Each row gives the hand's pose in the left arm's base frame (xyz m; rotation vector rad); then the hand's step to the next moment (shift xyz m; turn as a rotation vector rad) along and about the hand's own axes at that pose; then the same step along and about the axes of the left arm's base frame.
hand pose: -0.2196 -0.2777 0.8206 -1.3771 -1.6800 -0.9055
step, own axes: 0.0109 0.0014 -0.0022 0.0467 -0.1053 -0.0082
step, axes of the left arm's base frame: 0.0003 0.0031 0.0108 -0.1084 -0.0040 0.0396
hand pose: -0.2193 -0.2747 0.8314 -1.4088 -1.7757 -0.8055
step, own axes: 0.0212 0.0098 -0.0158 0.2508 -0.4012 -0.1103
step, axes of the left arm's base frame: 0.0090 0.0002 0.0267 -0.4113 -0.0417 0.2552
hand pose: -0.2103 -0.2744 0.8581 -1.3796 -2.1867 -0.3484
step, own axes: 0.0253 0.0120 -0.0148 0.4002 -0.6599 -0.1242
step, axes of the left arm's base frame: 0.0064 0.0175 0.0256 -0.6891 -0.0507 0.3656
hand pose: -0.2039 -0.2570 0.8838 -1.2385 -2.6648 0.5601
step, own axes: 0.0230 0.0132 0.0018 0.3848 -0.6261 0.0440
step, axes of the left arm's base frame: -0.0061 0.0248 -0.0073 -0.7036 -0.0879 0.1980
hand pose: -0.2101 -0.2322 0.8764 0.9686 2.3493 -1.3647
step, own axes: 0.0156 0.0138 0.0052 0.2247 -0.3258 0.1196
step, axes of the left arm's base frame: -0.0031 0.0068 -0.0201 -0.3946 -0.1171 0.0394
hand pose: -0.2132 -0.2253 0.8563 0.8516 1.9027 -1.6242
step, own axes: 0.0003 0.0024 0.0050 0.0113 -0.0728 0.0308
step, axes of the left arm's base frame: 0.0014 -0.0047 -0.0027 -0.0617 -0.0357 0.0360
